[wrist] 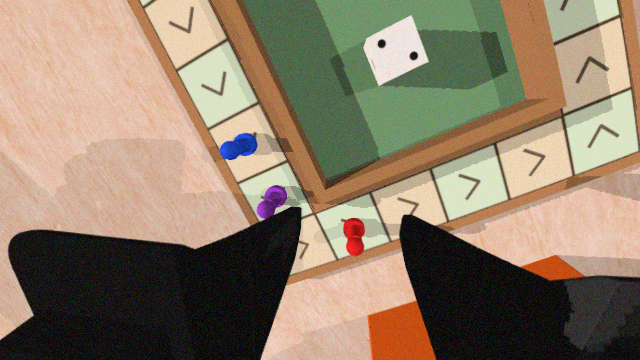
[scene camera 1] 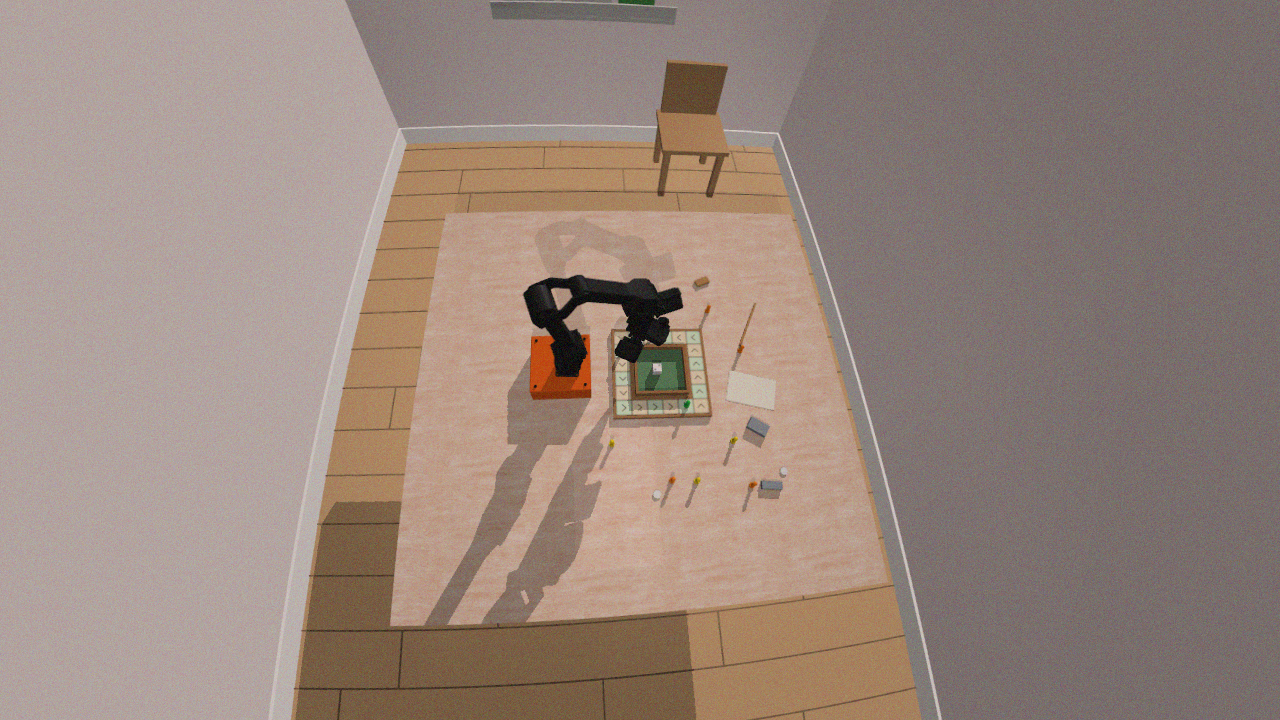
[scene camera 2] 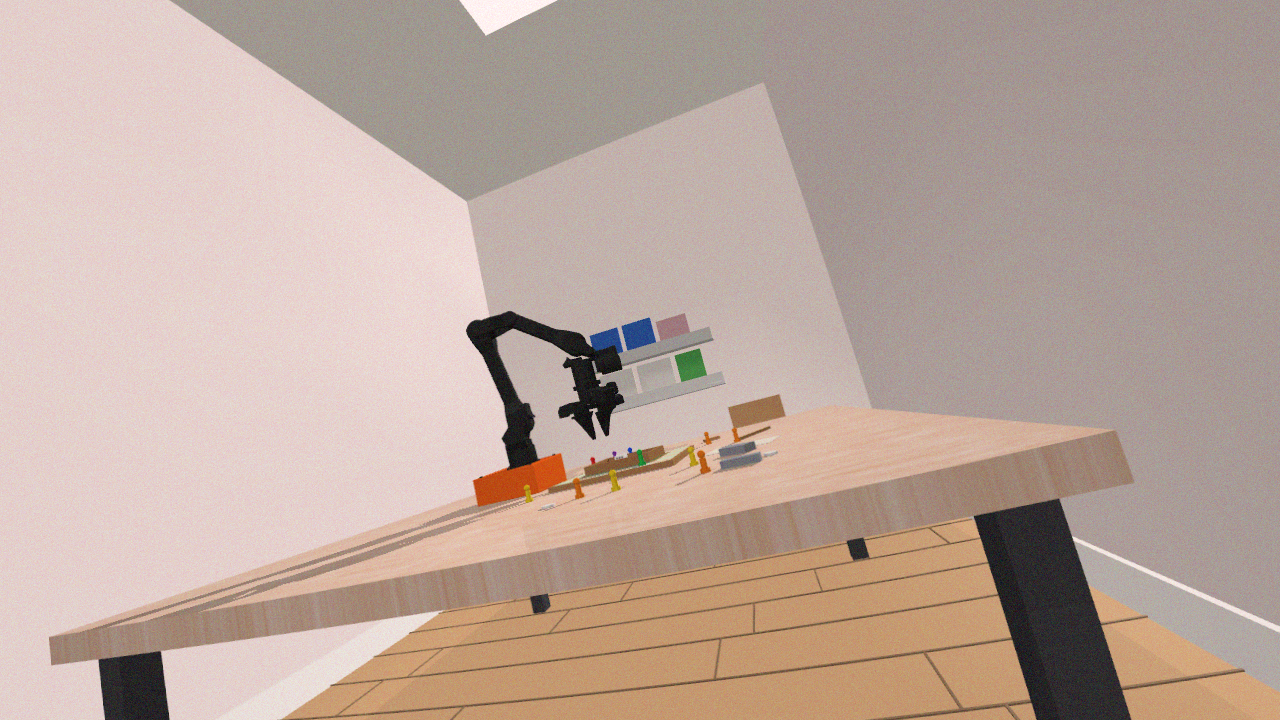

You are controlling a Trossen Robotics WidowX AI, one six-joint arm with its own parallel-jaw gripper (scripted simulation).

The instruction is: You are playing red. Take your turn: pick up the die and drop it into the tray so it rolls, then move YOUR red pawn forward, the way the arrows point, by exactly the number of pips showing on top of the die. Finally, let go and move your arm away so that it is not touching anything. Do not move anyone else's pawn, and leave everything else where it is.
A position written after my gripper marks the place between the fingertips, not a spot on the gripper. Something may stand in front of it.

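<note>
You'd find my gripper (scene camera 2: 600, 437) (wrist: 350, 221) (scene camera 1: 637, 343) in the scene. There's a white die (wrist: 391, 53) as well. I can also see a paper sheet (scene camera 1: 746, 389), but in the wrist view the sheet is out of frame.
</note>
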